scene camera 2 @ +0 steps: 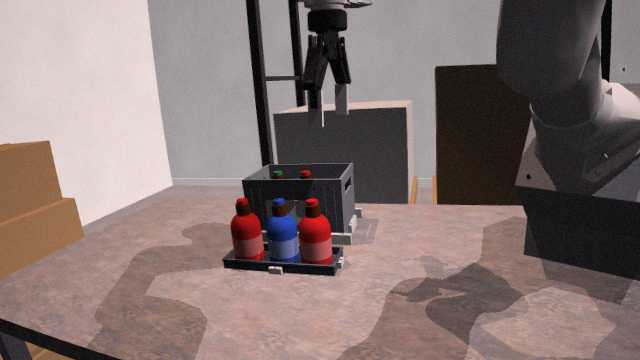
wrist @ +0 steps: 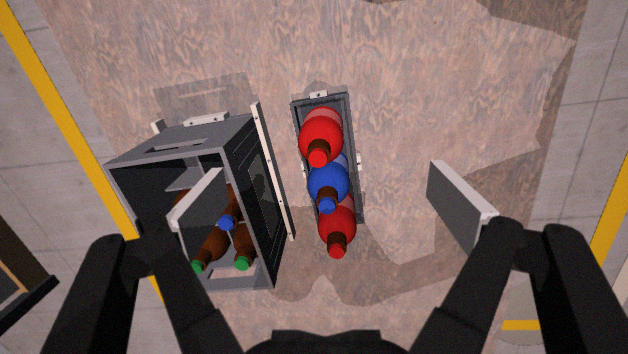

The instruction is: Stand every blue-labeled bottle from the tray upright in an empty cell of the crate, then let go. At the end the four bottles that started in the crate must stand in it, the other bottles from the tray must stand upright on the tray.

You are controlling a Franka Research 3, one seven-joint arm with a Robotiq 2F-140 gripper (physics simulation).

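Observation:
A blue-labeled bottle (scene camera 2: 283,237) (wrist: 328,183) with a blue cap stands upright in the middle of the tray (scene camera 2: 305,267) (wrist: 354,150). A red bottle (scene camera 2: 247,236) (wrist: 337,226) and another red bottle (scene camera 2: 315,239) (wrist: 321,135) stand upright on either side of it. The grey crate (scene camera 2: 295,187) (wrist: 250,165) stands beside the tray and holds brown bottles with green, blue and red caps. In the wrist view, part of the crate's inside is hidden by a finger. My gripper (scene camera 2: 328,102) (wrist: 325,182) is open and empty, high above the crate and tray.
White brackets (scene camera 2: 342,238) (wrist: 272,170) line the crate's side, and smaller ones (scene camera 2: 275,270) (wrist: 318,94) sit at the tray. Cardboard boxes (scene camera 2: 35,210) are at the left. A large grey box (scene camera 2: 345,150) stands behind the table. The robot's arm (scene camera 2: 550,60) is at the right.

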